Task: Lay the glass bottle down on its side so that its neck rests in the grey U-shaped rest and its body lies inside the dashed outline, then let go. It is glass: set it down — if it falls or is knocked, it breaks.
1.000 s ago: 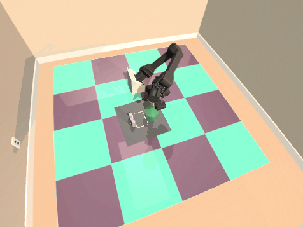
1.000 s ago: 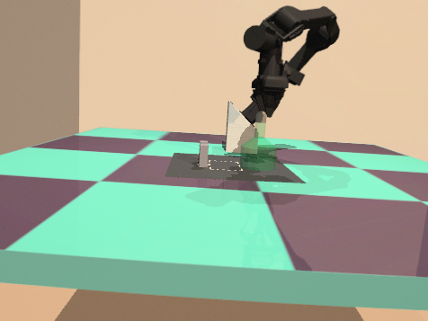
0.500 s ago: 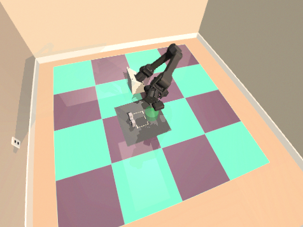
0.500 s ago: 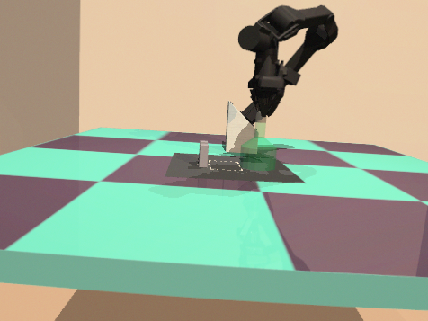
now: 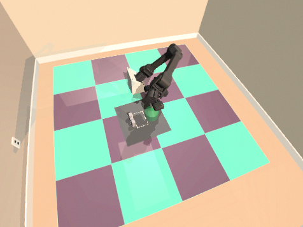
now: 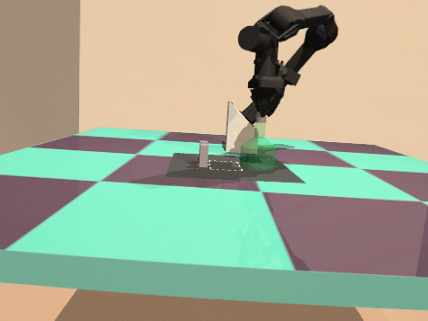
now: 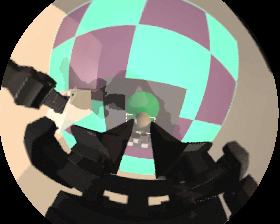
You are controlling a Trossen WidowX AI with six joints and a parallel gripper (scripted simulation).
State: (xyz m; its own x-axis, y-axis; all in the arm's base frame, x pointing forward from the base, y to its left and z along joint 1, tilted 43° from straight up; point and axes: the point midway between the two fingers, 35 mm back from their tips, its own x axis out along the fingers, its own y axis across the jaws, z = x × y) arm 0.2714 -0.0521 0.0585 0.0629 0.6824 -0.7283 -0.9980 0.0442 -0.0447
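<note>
Right now the green glass bottle is 50 mm below my gripper tip. Round my gripper tip: dark grey mat (70 mm to the right, 140 mm below).
</note>
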